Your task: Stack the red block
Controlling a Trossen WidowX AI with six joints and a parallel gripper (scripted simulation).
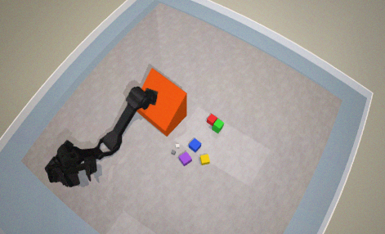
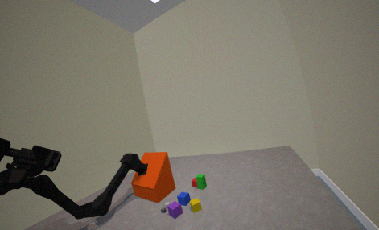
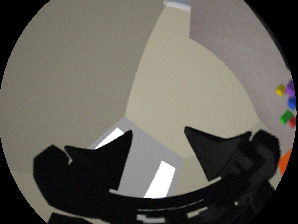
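My gripper tip is 23 cm short of the red block, 58 cm to the right of it and 40 cm above it. The rest, counted from my gripper tip: yellow cube 29 cm ahead, 38 cm to the left, 40 cm below; blue cube 22 cm ahead, 42 cm to the left, 39 cm below; purple cube 21 cm ahead, 35 cm to the left, 39 cm below.
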